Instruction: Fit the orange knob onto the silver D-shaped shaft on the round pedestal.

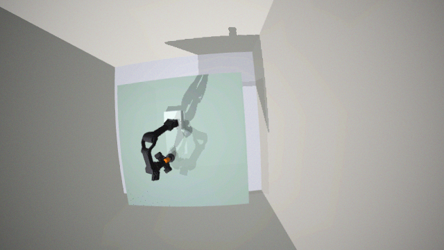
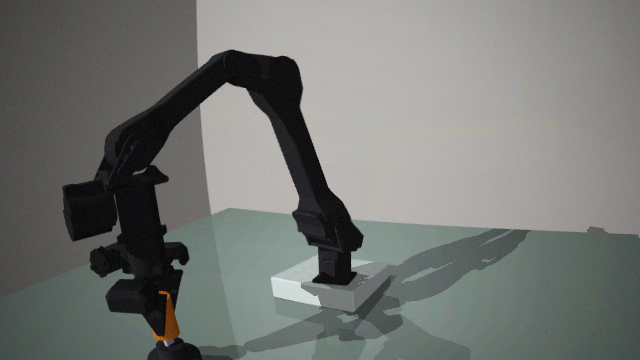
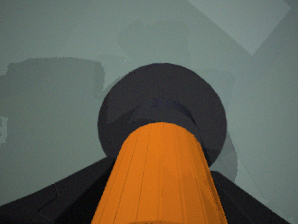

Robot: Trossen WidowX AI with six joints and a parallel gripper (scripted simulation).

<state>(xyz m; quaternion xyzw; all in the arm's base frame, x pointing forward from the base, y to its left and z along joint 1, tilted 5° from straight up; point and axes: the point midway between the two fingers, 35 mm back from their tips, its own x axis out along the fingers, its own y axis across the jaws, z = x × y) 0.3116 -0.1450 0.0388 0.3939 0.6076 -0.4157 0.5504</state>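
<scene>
Right now the orange knob is 3 cm above my gripper tip. From my gripper tip the other things lie so: dark round pedestal 4 cm below.
</scene>
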